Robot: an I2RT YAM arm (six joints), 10 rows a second.
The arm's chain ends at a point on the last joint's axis. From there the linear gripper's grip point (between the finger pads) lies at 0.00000 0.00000 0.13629 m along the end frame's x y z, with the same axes.
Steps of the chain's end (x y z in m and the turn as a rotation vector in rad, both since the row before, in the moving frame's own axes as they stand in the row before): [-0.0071 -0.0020 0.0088 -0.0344 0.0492 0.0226]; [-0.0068 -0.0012 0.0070 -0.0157 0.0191 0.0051]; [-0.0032 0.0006 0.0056 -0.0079 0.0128 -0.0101]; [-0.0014 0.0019 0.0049 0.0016 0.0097 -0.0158]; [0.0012 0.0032 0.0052 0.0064 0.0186 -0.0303]
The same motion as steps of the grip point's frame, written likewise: [-0.0005 0.0028 0.0086 -0.0344 0.0492 0.0226]; [-0.0042 0.0009 0.0070 -0.0157 0.0191 0.0051]; [-0.0015 0.0017 0.0056 -0.0079 0.0128 -0.0101]; [-0.0001 0.0017 0.0049 0.0016 0.0097 -0.0158]; [0.0037 0.0023 0.0052 0.0064 0.0186 -0.0303]
